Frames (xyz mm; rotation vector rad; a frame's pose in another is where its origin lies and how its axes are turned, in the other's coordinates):
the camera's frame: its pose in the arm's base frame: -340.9 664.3 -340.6 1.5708 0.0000 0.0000
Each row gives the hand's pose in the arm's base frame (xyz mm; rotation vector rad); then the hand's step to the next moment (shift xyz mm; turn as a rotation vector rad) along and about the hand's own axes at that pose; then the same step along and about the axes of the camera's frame.
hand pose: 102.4 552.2 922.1 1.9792 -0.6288 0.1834
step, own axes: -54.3 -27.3 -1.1 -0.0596 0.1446 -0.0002
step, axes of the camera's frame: -32.4 -42.0 -29.7 -0.1236 0.0908 0.0304
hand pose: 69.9 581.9 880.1 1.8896 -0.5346 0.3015
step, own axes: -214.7 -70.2 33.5 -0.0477 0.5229 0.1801
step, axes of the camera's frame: -152.4 -165.9 -37.5 -0.3096 0.3366 0.3146
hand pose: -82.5 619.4 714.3 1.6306 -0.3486 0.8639
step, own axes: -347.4 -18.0 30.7 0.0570 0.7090 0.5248
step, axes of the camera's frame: -213.9 -255.9 103.6 -0.2408 0.5337 0.6622
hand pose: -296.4 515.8 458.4 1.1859 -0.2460 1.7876
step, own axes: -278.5 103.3 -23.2 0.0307 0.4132 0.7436
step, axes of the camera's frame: -71.4 -203.1 205.9 0.1279 0.5326 0.6516
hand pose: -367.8 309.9 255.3 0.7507 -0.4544 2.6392
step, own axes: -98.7 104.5 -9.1 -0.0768 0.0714 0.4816
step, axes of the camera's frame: 30.6 -83.4 113.4 0.2421 0.3317 0.2726
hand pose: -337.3 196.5 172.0 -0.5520 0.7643 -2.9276
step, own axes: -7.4 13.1 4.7 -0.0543 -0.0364 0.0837
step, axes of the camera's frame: 8.2 -4.9 12.5 0.0816 0.0680 -0.0015
